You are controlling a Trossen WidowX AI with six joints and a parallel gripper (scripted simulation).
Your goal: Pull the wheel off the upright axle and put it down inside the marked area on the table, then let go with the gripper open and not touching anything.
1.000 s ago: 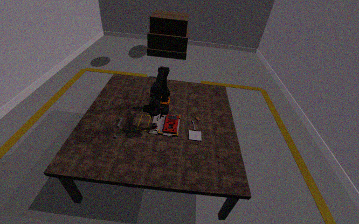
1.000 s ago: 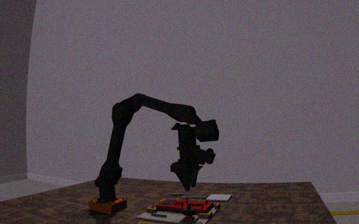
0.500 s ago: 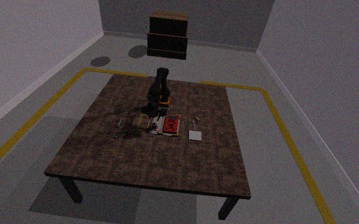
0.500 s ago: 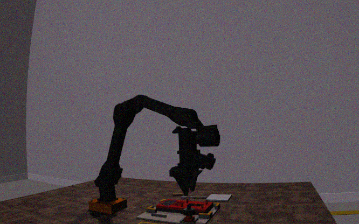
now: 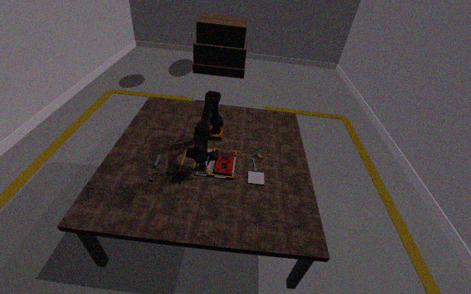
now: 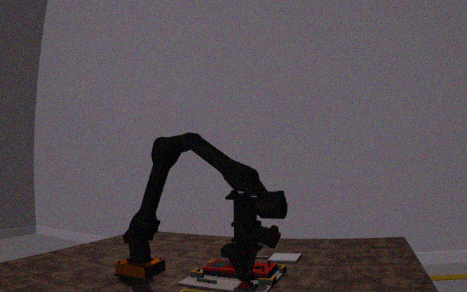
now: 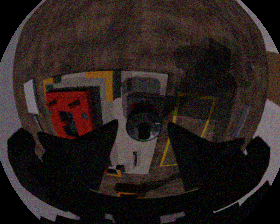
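Now: the dark wheel right at my gripper tip. Round my gripper tip: small tan piece: 24 cm behind, 31 cm to the left, 3 cm below; white tile: 4 cm behind, 33 cm to the left, 3 cm below; small grey part: 4 cm ahead, 28 cm to the right, 3 cm below.
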